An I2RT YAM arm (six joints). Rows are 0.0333 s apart.
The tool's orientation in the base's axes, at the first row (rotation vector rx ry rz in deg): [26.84, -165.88, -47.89]
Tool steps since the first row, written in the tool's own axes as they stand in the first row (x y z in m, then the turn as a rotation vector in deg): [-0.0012, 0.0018, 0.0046, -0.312, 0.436, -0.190]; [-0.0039, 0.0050, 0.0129, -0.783, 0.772, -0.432]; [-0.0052, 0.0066, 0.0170, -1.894, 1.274, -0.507]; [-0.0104, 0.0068, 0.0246, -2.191, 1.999, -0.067]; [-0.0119, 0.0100, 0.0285, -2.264, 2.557, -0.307]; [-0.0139, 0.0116, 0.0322, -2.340, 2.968, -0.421]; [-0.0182, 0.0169, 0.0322, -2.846, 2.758, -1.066]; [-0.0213, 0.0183, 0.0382, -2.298, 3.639, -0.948]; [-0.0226, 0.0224, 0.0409, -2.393, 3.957, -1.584]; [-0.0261, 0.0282, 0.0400, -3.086, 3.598, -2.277]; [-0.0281, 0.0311, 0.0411, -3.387, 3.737, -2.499]
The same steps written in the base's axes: [-0.0001, 0.0041, -0.0029, 0.213, 0.353, 0.392]; [0.0002, 0.0118, -0.0083, 0.612, 0.649, 0.775]; [0.0003, 0.0155, -0.0109, 1.545, 1.366, 1.102]; [0.0038, 0.0212, -0.0172, 1.559, 2.264, 1.116]; [0.0038, 0.0262, -0.0188, 1.521, 2.614, 1.616]; [0.0046, 0.0300, -0.0211, 1.503, 2.911, 1.932]; [0.0073, 0.0356, -0.0183, 2.149, 2.576, 2.364]; [0.0088, 0.0407, -0.0226, 1.375, 3.170, 2.736]; [0.0085, 0.0458, -0.0227, 1.489, 3.134, 3.443]; [0.0104, 0.0511, -0.0189, 2.361, 2.715, 3.835]; [0.0114, 0.0546, -0.0183, 2.648, 2.809, 4.096]
